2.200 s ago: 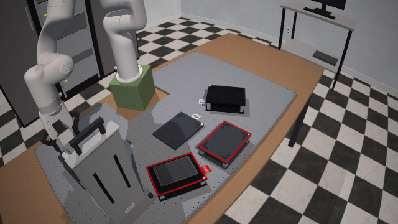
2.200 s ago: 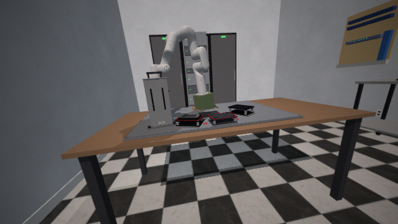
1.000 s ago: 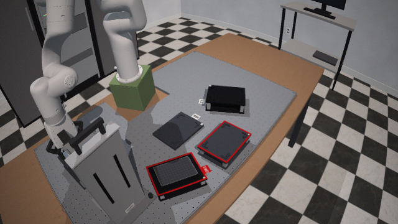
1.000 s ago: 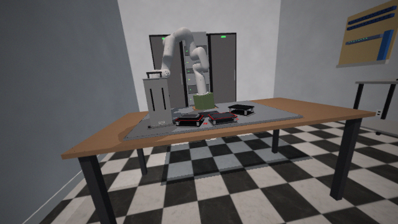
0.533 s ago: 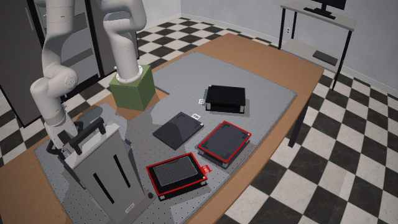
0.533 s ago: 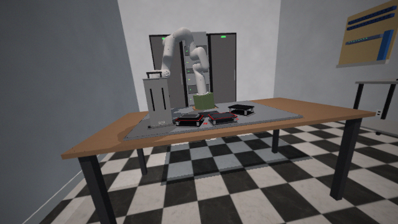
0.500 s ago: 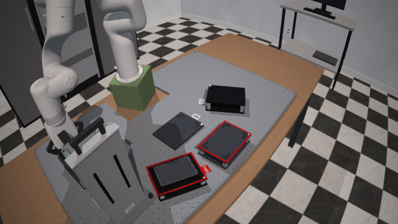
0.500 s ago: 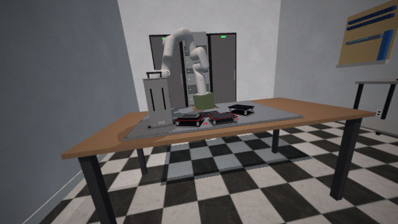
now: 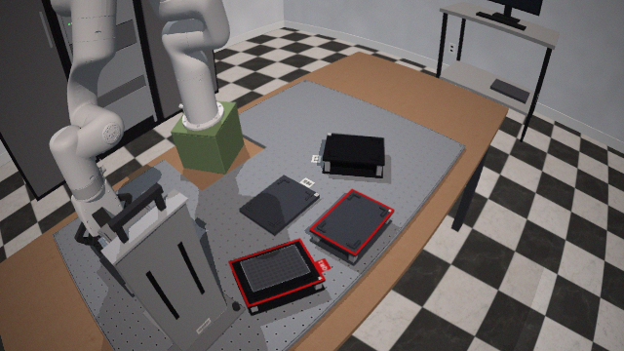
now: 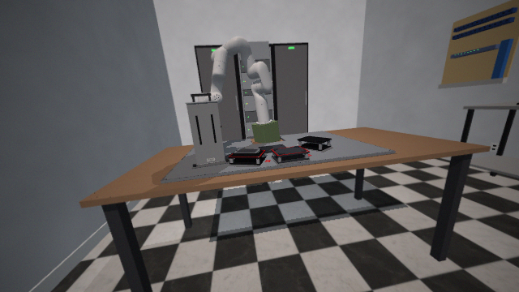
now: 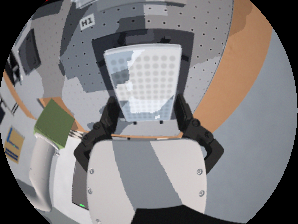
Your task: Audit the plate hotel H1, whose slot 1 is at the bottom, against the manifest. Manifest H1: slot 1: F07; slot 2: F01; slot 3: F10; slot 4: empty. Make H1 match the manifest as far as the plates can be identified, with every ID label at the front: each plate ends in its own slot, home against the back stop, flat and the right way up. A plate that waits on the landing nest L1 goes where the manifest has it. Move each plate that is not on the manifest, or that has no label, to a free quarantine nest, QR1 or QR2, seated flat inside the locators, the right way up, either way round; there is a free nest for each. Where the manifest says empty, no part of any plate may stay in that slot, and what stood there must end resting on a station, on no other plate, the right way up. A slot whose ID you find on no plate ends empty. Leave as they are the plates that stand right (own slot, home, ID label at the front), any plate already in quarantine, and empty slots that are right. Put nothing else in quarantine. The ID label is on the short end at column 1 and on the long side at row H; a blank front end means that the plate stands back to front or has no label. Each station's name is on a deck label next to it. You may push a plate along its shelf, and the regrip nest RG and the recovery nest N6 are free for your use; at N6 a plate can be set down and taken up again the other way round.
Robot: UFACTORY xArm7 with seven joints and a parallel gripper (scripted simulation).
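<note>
Right now my hand is 20 mm above the pale well plate and 10 mm short of it. From my hand the other things lie so: dark plate 340 mm ahead, 160 mm to the left, 40 mm below.
</note>
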